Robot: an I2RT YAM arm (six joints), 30 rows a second.
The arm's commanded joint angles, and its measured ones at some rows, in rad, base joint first. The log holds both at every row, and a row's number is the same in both.
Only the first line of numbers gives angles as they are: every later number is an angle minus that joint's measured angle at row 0.
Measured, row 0:
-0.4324, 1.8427, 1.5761, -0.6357, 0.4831, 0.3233
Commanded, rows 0 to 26:
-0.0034, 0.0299, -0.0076, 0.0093, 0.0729, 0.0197
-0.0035, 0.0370, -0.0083, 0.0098, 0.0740, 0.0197
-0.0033, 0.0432, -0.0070, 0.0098, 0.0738, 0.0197
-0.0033, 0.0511, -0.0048, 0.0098, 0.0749, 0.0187
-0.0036, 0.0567, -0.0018, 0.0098, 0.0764, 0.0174
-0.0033, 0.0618, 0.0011, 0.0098, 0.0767, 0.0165
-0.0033, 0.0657, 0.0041, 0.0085, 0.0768, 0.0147
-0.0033, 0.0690, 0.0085, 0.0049, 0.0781, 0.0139
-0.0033, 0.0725, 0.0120, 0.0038, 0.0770, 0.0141
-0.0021, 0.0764, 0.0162, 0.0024, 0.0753, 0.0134
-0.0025, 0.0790, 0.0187, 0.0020, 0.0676, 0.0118
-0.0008, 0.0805, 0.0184, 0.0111, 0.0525, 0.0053
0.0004, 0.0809, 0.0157, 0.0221, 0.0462, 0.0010
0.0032, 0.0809, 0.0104, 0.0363, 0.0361, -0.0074
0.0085, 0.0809, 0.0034, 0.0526, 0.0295, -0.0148
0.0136, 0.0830, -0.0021, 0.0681, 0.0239, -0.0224
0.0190, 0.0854, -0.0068, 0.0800, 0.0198, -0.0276
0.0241, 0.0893, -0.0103, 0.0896, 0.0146, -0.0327
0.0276, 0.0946, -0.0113, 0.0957, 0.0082, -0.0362
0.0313, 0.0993, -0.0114, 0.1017, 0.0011, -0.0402
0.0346, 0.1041, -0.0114, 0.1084, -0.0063, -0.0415
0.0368, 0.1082, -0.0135, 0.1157, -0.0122, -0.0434
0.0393, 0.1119, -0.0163, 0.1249, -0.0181, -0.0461
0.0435, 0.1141, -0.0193, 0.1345, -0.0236, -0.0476
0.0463, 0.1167, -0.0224, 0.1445, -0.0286, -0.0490
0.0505, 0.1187, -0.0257, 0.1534, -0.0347, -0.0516
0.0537, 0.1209, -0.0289, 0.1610, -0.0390, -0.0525
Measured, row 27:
0.0267, 0.0763, -0.0050, 0.0534, 0.0309, -0.0412
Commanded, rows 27 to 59:
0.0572, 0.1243, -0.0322, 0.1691, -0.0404, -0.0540
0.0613, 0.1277, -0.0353, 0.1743, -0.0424, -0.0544
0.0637, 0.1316, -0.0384, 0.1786, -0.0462, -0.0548
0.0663, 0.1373, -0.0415, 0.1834, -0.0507, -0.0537
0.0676, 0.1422, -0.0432, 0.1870, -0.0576, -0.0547
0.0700, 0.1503, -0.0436, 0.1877, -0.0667, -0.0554
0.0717, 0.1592, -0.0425, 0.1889, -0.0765, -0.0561
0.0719, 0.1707, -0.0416, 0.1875, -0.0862, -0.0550
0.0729, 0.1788, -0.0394, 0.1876, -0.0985, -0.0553
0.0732, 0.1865, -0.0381, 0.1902, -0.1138, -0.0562
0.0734, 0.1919, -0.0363, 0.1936, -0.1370, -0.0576
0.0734, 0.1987, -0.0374, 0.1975, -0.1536, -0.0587
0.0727, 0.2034, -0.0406, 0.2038, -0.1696, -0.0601
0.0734, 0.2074, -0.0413, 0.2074, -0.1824, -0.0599
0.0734, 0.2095, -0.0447, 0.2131, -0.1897, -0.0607
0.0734, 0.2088, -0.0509, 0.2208, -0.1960, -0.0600
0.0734, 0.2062, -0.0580, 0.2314, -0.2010, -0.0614
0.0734, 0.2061, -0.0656, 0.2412, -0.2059, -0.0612
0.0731, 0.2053, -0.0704, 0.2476, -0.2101, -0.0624
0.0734, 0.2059, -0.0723, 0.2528, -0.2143, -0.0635
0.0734, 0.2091, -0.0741, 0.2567, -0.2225, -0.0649
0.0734, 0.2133, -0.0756, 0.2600, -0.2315, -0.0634
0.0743, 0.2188, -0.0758, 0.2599, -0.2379, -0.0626
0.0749, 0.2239, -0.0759, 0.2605, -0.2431, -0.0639
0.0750, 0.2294, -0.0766, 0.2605, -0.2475, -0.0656
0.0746, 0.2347, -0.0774, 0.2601, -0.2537, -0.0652
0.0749, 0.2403, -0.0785, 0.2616, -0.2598, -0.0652
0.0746, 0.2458, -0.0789, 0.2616, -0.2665, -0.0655
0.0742, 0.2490, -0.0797, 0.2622, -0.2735, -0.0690
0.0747, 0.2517, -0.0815, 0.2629, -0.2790, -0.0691
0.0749, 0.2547, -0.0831, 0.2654, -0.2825, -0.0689
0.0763, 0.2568, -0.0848, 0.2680, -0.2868, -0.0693
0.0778, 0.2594, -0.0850, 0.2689, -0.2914, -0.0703
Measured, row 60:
0.0511, 0.1137, -0.0233, 0.1941, -0.0095, -0.1274
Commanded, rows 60 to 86:
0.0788, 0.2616, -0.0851, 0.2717, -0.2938, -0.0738
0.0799, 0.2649, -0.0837, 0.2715, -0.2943, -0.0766
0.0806, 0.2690, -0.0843, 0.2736, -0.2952, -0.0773
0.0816, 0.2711, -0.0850, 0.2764, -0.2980, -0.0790
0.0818, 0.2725, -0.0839, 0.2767, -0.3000, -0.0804
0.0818, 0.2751, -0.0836, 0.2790, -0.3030, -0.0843
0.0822, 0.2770, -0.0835, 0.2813, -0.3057, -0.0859
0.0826, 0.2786, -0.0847, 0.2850, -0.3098, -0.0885
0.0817, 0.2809, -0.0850, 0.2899, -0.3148, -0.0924
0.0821, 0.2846, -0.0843, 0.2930, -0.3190, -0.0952
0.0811, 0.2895, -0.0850, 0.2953, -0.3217, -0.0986
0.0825, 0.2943, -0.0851, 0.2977, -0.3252, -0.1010
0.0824, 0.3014, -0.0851, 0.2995, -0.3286, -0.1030
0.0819, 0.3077, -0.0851, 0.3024, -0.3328, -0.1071
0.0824, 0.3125, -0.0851, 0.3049, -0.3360, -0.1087
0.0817, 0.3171, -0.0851, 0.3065, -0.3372, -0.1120
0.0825, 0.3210, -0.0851, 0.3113, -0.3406, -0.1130
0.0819, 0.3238, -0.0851, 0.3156, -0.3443, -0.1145
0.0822, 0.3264, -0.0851, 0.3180, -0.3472, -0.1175
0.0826, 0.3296, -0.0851, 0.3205, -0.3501, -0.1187
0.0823, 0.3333, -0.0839, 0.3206, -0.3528, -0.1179
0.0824, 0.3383, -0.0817, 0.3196, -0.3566, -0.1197
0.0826, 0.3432, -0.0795, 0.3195, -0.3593, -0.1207
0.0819, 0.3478, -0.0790, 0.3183, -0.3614, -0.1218
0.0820, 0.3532, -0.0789, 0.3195, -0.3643, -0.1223
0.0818, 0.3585, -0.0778, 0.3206, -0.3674, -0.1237
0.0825, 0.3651, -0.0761, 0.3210, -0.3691, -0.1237
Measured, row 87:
0.0572, 0.1595, -0.0141, 0.2632, -0.0511, -0.2033
